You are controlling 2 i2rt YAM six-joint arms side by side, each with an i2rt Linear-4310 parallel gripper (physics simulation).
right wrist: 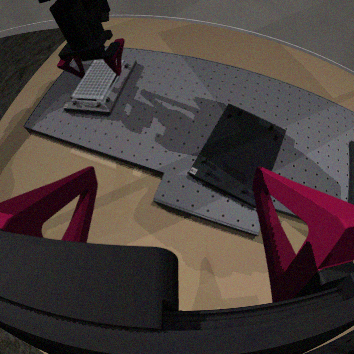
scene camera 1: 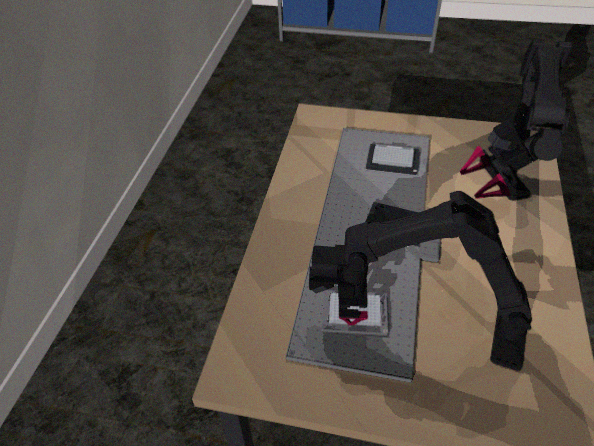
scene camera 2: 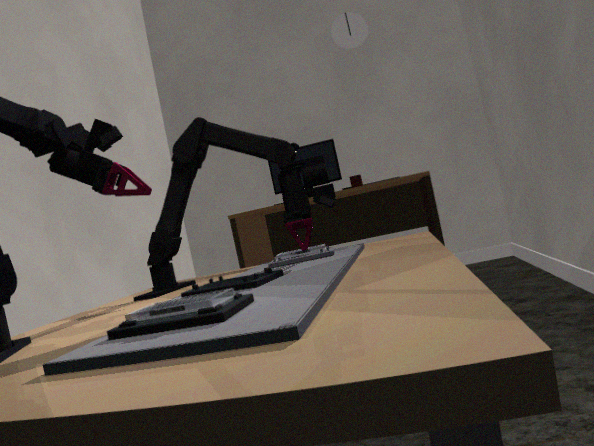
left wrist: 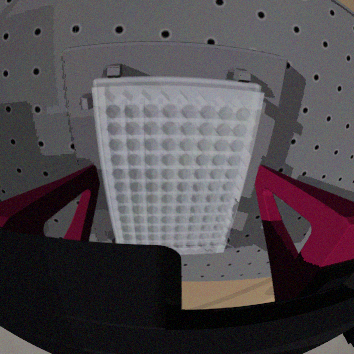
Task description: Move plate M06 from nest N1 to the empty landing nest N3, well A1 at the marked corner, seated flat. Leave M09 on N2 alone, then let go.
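A clear-white well plate [scene camera 1: 375, 310] [left wrist: 175, 160] [right wrist: 94, 84] lies on the light grey nest [left wrist: 175, 59] [scene camera 1: 386, 320], near the board's lower end in scene camera 1. Its name is not readable. My left gripper [scene camera 1: 353, 320] [scene camera 2: 305, 248] [left wrist: 176, 173] [right wrist: 100, 74] is open, low over it, a finger beside each long side, with gaps in the left wrist view. An empty dark nest [right wrist: 240, 152] [scene camera 2: 235, 283] has a white corner mark [right wrist: 193, 171]. Another plate [scene camera 1: 393, 156] [scene camera 2: 180, 304] sits on a black nest [scene camera 1: 369, 164] [scene camera 2: 175, 326]. My right gripper [scene camera 1: 470, 184] [scene camera 2: 150, 191] [right wrist: 174, 175] is open and empty, away from the plates.
A grey perforated board [scene camera 1: 345, 200] [scene camera 2: 310, 292] [right wrist: 165, 70] bears the nests on the wooden table [scene camera 1: 270, 250] [scene camera 2: 400, 310]. The left arm [scene camera 1: 410, 232] reaches across the board and hides part of the middle nest in scene camera 1.
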